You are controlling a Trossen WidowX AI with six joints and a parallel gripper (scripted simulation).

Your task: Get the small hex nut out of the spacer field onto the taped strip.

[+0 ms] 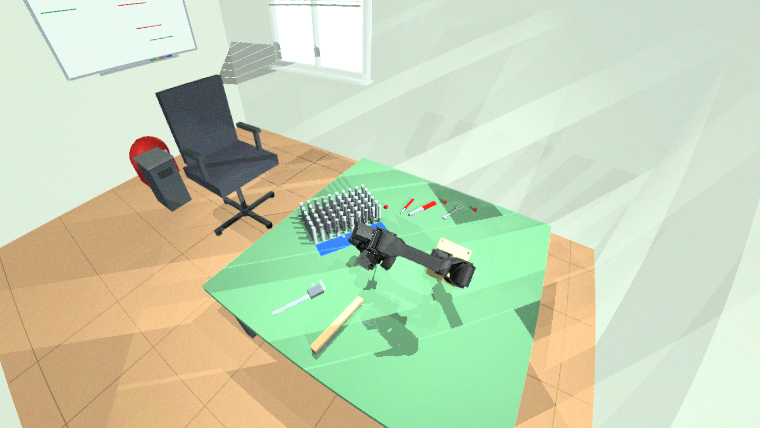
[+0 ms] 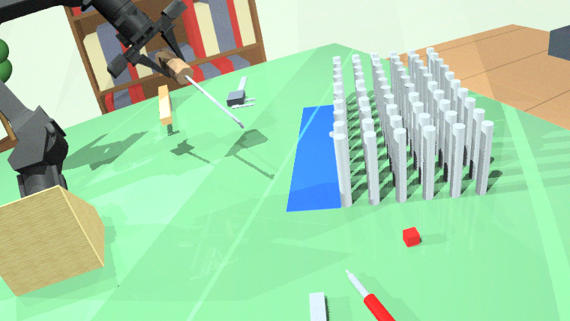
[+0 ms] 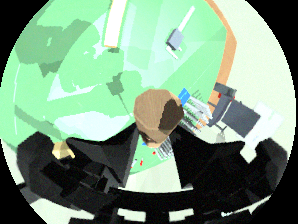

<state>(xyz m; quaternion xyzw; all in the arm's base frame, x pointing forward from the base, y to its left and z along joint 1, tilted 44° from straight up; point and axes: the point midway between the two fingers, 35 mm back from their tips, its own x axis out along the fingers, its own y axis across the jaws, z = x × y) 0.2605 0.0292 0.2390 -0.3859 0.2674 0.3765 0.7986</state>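
Now: gripper tip 90 mm to the left of the hook tool, 30 mm above it and 10 mm short of it. The rest, counted from my gripper tip: red-handled screwdriver 530 mm to the right, 160 mm below; then blue taped strip 200 mm to the right, 170 mm below, 160 mm ahead; then small hex nut 210 mm ahead, 190 mm to the right, 160 mm below.
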